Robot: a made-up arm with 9 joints. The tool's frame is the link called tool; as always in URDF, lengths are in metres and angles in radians. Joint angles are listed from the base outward.
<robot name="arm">
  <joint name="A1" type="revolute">
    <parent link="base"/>
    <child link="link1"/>
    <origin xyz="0 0 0.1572" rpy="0 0 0"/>
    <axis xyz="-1 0 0"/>
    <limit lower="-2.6" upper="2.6"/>
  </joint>
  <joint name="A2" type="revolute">
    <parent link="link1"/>
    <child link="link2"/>
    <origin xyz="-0.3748 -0.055 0.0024" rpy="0 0 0"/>
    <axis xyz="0 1 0"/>
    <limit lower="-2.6" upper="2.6"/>
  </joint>
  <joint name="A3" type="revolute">
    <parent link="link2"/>
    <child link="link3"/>
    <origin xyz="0.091 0.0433 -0.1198" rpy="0 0 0"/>
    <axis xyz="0 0 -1"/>
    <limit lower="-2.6" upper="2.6"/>
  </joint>
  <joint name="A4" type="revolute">
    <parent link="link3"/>
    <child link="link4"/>
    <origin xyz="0.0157 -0.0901 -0.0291" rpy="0 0 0"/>
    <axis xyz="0 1 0"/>
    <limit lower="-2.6" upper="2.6"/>
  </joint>
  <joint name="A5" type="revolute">
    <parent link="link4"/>
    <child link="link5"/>
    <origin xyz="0.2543 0.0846 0.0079" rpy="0 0 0"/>
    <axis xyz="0 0 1"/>
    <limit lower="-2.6" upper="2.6"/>
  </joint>
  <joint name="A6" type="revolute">
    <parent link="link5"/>
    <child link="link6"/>
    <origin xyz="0.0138 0.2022 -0.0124" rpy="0 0 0"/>
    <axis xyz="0 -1 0"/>
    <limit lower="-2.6" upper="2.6"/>
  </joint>
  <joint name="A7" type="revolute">
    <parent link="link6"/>
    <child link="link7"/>
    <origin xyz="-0.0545 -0.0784 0.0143" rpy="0 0 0"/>
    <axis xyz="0 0 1"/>
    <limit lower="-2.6" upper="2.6"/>
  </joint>
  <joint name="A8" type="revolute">
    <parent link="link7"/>
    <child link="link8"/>
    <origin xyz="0.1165 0.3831 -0.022" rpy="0 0 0"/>
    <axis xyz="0 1 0"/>
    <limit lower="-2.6" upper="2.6"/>
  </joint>
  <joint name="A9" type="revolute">
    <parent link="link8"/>
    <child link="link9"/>
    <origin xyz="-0.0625 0.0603 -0.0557" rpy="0 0 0"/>
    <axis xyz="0 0 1"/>
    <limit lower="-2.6" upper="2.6"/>
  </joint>
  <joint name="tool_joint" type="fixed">
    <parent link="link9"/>
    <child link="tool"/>
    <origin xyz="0.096 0.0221 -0.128" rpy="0 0 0"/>
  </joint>
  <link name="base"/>
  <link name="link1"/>
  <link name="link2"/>
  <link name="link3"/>
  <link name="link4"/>
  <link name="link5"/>
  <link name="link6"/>
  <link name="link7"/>
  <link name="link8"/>
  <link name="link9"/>
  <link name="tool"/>
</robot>
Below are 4 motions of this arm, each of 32 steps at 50 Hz.
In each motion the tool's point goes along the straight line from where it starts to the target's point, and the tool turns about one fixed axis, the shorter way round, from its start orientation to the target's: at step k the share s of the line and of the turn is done. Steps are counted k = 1, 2, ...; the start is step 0. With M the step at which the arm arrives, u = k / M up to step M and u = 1 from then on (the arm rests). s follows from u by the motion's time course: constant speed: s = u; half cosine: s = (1 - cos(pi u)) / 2; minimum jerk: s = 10 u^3 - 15 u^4 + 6 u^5.
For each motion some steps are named. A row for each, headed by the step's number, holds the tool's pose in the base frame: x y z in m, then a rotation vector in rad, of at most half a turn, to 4 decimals.
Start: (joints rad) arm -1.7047 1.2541 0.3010 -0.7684 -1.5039 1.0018 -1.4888 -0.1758 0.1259
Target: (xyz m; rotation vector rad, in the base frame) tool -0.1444 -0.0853 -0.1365 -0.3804 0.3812 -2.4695
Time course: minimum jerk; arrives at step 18
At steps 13, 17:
13: -0.1468 -0.0771 -0.1530 -0.3848 0.4038 -2.4538
17: -0.1444 -0.0852 -0.1367 -0.3805 0.3815 -2.4693

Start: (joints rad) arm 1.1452 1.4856 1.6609 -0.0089 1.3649 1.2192 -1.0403 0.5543 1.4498
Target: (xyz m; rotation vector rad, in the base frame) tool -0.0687 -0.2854 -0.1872 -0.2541 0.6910 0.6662
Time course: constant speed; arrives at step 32
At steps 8, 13, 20, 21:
8: -0.1433 -0.3427 -0.1014 -0.6876 0.5843 0.1317
13: -0.1278 -0.3307 -0.1193 -0.6008 0.6105 0.2450
20: -0.1060 -0.3140 -0.1443 -0.4762 0.6437 0.4020
21: -0.1029 -0.3116 -0.1479 -0.4581 0.6481 0.4242

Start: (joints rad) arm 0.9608 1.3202 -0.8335 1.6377 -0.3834 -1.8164 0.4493 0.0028 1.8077
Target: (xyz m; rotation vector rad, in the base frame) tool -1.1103 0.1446 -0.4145 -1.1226 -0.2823 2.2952
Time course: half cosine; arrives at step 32
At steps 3, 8, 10, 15, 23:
3: -0.9513 0.3531 -0.3399 -1.5059 -1.0808 2.3426
8: -0.9716 0.3265 -0.3494 -1.4600 -0.9728 2.3500
10: -0.9839 0.3103 -0.3552 -1.4317 -0.9082 2.3524
15: -1.0211 0.2616 -0.3727 -1.3440 -0.7169 2.3505
23: -1.0806 0.1835 -0.4006 -1.1978 -0.4230 2.3211

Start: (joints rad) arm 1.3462 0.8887 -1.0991 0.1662 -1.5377 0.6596 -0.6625 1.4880 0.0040
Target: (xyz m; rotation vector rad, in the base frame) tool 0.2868 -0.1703 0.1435 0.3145 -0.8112 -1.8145
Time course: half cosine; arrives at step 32
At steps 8, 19, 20, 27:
8: -0.0903 -0.4173 -0.4812 -0.5734 0.3065 -1.8504
19: 0.1300 -0.2730 -0.1162 -0.0610 -0.3535 -1.8954
20: 0.1504 -0.2596 -0.0824 -0.0124 -0.4139 -1.8903
27: 0.2607 -0.1874 0.1003 0.2518 -0.7362 -1.8346

